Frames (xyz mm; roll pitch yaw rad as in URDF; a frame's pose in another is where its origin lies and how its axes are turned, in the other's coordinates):
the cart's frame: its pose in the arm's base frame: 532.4 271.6 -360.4 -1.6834 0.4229 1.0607
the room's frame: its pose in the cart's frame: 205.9 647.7 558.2 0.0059 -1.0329 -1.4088
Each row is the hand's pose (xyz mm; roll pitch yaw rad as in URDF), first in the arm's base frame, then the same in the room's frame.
Working: the arm's base frame: its pose in the room's frame: 134.2 -931.0 -692.5 -2.8423 0.6505 2.5862

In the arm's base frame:
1: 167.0 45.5 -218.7 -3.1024 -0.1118 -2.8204
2: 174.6 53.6 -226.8 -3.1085 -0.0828 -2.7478
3: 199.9 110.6 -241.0 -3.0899 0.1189 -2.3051
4: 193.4 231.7 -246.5 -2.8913 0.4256 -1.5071
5: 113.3 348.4 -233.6 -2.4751 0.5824 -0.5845
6: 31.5 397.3 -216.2 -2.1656 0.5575 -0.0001
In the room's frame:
1: -22.4 -706.8 -638.0 0.0012 -0.5942 -0.9685
2: -25.0 -693.3 -638.3 0.0524 -0.6239 -1.0563
3: -9.5 -633.8 -656.2 0.4544 -0.7290 -1.6691
4: 72.5 -546.6 -676.5 1.0418 -0.5145 -2.6659
5: 207.5 -503.6 -665.2 1.2284 -0.1047 2.8697
6: 300.7 -512.5 -640.4 1.2144 0.1118 2.4287

